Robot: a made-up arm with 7 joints. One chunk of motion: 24 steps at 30 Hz.
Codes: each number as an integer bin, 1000 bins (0 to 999) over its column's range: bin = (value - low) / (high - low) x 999, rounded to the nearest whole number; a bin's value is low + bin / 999 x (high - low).
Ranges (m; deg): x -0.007..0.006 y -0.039..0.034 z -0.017..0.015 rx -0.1..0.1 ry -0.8..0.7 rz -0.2..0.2
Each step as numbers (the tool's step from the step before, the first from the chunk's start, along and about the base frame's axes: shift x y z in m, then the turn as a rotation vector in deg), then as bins.
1 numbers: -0.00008 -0.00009 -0.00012 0.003 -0.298 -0.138
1 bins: 532 532 527 514 334 155
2 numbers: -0.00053 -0.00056 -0.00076 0.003 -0.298 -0.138
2 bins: 497 526 507 514 334 155
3 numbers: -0.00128 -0.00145 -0.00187 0.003 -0.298 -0.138
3 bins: 440 514 472 514 334 155
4 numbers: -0.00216 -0.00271 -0.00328 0.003 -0.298 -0.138
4 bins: 372 497 428 514 334 155
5 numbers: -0.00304 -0.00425 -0.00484 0.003 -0.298 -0.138
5 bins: 304 476 380 514 334 155
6 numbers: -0.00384 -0.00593 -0.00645 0.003 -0.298 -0.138
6 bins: 243 453 329 514 334 155
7 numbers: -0.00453 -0.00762 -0.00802 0.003 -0.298 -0.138
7 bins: 190 429 280 514 334 155
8 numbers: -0.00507 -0.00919 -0.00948 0.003 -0.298 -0.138
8 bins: 148 408 235 514 334 155
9 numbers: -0.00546 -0.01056 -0.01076 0.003 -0.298 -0.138
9 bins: 118 389 195 514 334 155
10 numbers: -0.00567 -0.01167 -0.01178 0.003 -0.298 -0.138
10 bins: 102 374 163 514 334 155
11 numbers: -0.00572 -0.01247 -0.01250 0.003 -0.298 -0.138
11 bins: 98 363 140 514 334 155
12 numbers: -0.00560 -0.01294 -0.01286 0.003 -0.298 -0.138
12 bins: 108 357 129 514 334 155
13 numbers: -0.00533 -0.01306 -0.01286 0.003 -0.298 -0.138
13 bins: 128 355 129 514 334 155
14 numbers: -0.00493 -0.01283 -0.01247 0.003 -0.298 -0.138
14 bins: 159 358 141 514 334 155
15 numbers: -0.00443 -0.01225 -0.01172 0.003 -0.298 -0.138
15 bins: 197 366 165 514 334 155
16 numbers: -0.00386 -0.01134 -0.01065 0.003 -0.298 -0.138
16 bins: 241 379 198 514 334 155
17 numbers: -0.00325 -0.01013 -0.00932 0.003 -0.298 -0.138
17 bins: 288 395 240 514 334 155
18 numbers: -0.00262 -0.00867 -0.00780 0.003 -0.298 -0.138
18 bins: 337 415 287 514 334 155
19 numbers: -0.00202 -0.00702 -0.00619 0.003 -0.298 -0.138
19 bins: 383 438 337 514 334 155
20 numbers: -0.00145 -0.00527 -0.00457 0.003 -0.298 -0.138
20 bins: 426 462 388 514 334 155
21 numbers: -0.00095 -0.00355 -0.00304 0.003 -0.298 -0.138
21 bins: 465 485 436 514 334 155
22 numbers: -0.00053 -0.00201 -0.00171 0.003 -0.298 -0.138
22 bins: 497 506 477 514 334 155
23 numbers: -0.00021 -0.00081 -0.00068 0.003 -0.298 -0.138
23 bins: 522 523 509 514 334 155
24 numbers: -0.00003 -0.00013 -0.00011 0.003 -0.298 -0.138
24 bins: 536 532 527 514 334 155
